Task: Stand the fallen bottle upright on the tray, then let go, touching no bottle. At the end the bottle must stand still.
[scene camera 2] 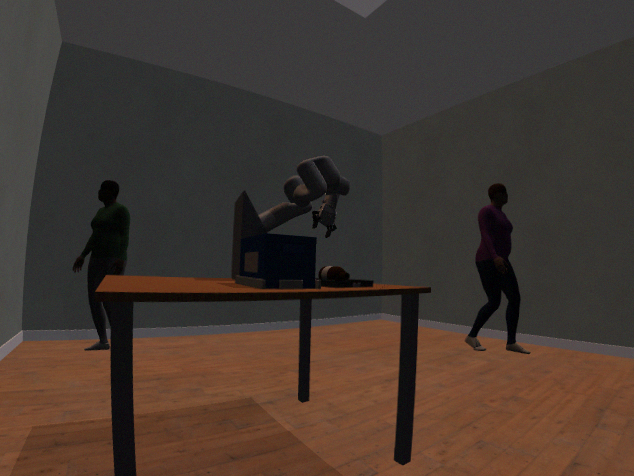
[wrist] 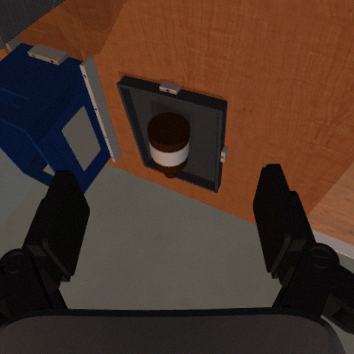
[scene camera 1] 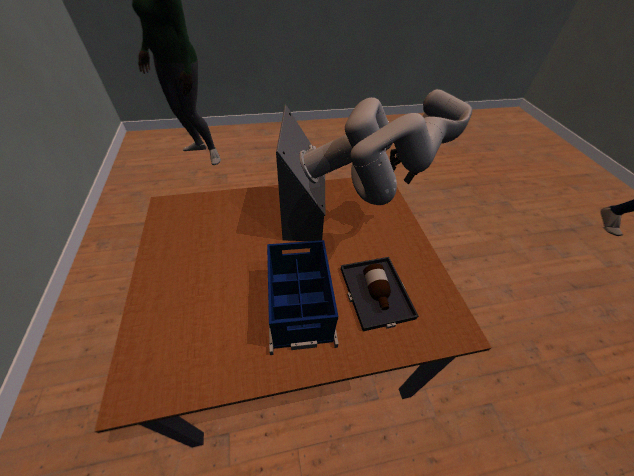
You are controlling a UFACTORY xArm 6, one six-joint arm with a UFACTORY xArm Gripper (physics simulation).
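Pixels of known places: gripper, fingertip midpoint: (scene camera 2: 320,232) (wrist: 168,187) (scene camera 1: 397,178); arm's base, origin of the base link: (scene camera 2: 257,226) (scene camera 1: 308,167).
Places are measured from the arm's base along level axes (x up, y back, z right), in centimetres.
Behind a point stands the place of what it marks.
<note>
A brown bottle (scene camera 1: 377,284) @[x -18.9, y -40.6, z -19.0 cm] (scene camera 2: 334,273) @[x -21.4, y -43.3, z -17.7 cm] (wrist: 169,139) @[x -20.0, y -32.4, z -21.7 cm] with a white label lies on its side on the dark tray (scene camera 1: 353,308) @[x -26.1, y -44.5, z -11.3 cm] (scene camera 2: 364,282) @[x -24.6, y -51.5, z -26.3 cm] (wrist: 223,129) @[x -25.4, y -31.5, z -29.1 cm]. In scene camera 1 its neck points to the tray's near edge, and its base lies toward the far edge. My gripper (scene camera 2: 322,230) @[x -1.1, y -8.0, z -31.8 cm] (wrist: 168,187) @[x -1.1, y -8.0, z -31.8 cm] is open and empty, high above the table and apart from the bottle. In scene camera 1 the arm hides part of the gripper. In the wrist view the bottle's base faces the camera, beyond the fingers.
A blue crate (scene camera 1: 303,320) @[x -9.2, y -55.2, z 7.3 cm] (scene camera 2: 286,261) @[x -17.6, y -55.2, z 8.8 cm] (wrist: 45,120) @[x -12.8, y -29.7, z -2.3 cm] with compartments stands beside the tray, held by light brackets. The arm's dark angled mount (scene camera 1: 302,215) @[x -11.9, y -12.8, z 3.4 cm] (scene camera 2: 245,230) @[x -3.7, y -12.0, z 9.6 cm] stands behind the crate on the table (scene camera 1: 194,307) @[x -26.4, y -38.3, z 42.1 cm] (scene camera 2: 179,286) @[x -26.4, y -47.9, z 41.2 cm]. Two people stand beyond the table.
</note>
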